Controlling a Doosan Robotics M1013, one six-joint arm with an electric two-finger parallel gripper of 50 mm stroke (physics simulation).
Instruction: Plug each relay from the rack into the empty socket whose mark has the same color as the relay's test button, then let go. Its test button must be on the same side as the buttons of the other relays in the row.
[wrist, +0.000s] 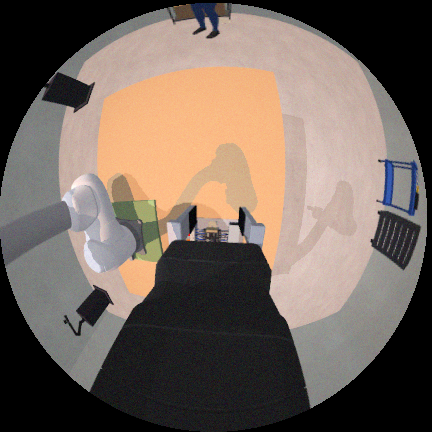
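Pixels of known places: gripper, fingertip midpoint: (217, 214); arm's base at its link origin: (129, 235).
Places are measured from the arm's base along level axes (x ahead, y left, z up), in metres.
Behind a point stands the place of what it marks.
Note:
My gripper (217, 214) @[z 0.362, x 0.431, y 0.240 m] is open, with a dark pad on each finger and no relay held. Beyond and between the fingers, partly hidden by the black gripper body, a light grey panel shows. On it is a small tan block (212, 226) @[z -0.011, x 0.412, y 0.079 m] with dark and blue parts at both sides. These are too small to tell whether they are relays, sockets or the rack. A small red spot shows beside the left finger. Test button sides and colored marks cannot be made out.
The orange table top (165, 110) @[z -0.017, x 0.187, y 0.574 m] carries a green plate (151, 220) @[z -0.002, x 0.142, y 0.088 m] at the left, by the white robot arm (102, 220) @[z 0.181, x 0.025, y 0.139 m]. On the floor around stand a blue cart (389, 180), a black slatted object (396, 240), two black panels (68, 91) (94, 306) and a person (206, 19).

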